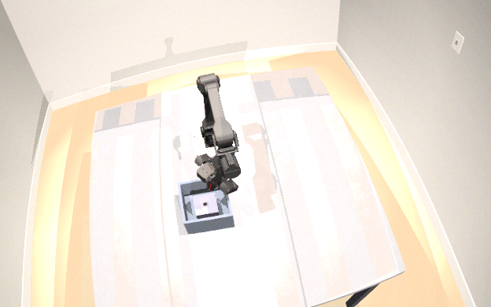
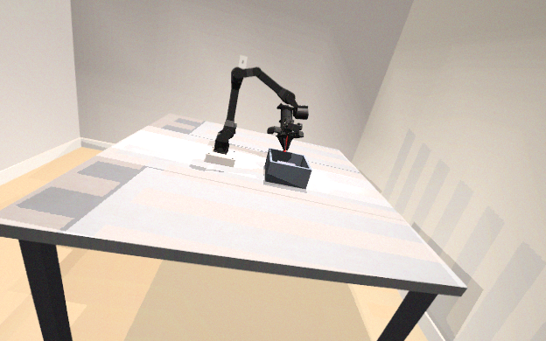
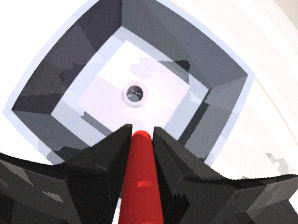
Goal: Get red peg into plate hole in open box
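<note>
The white plate is 20 mm ahead of my gripper tip, 30 mm to the right of it and 80 mm below it. Round my gripper tip: grey box (20 mm ahead, 30 mm to the right, 100 mm below); then red peg (10 mm behind, 20 mm to the left, 30 mm above).
</note>
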